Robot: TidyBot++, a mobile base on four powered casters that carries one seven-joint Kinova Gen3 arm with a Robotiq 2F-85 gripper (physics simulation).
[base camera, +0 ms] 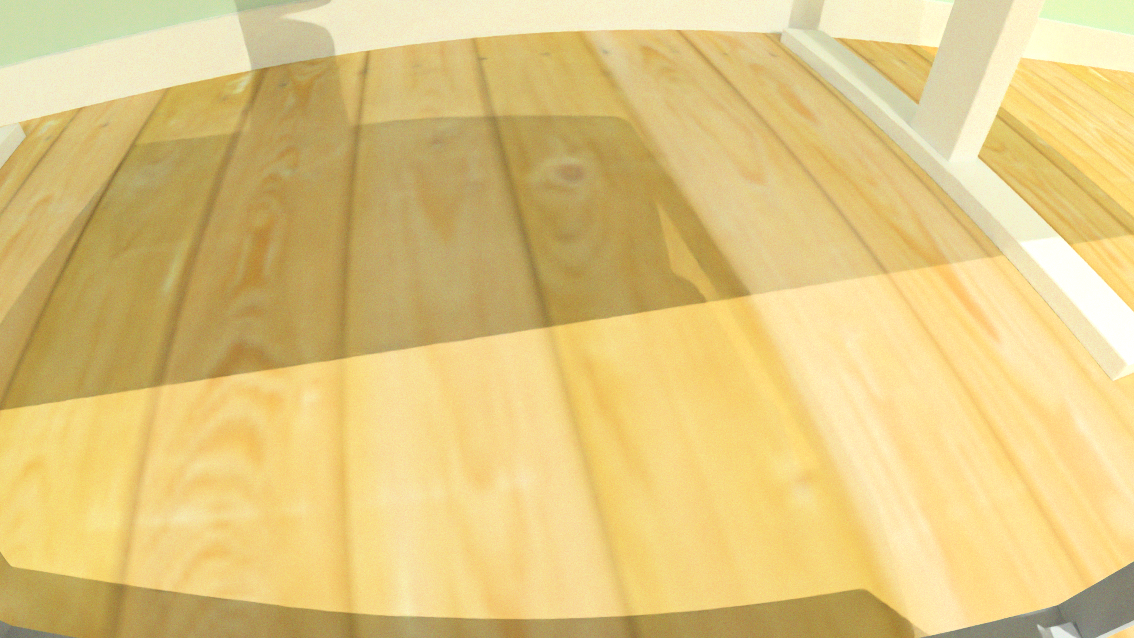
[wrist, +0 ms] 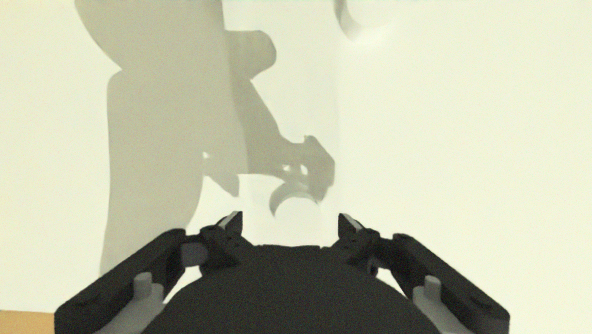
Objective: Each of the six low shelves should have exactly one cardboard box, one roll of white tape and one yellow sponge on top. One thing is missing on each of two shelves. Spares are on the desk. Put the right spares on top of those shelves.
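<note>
In the wrist view my gripper is open, with nothing between its fingers. It is above the white desk top. A white roll of tape stands on the desk and shows between and a little beyond the fingertips. Its lower part blends into the bright desk top, and how far below the fingertips it stands is hard to tell. A second white roll is cut off by the top edge, right of the middle. The low shelves, cardboard boxes and sponges do not show in either view.
In the base camera view a white desk leg stands at the right on a long white foot bar. A pale green wall with a cream skirting board runs along the back. Wood floor shows at the wrist view's lower left.
</note>
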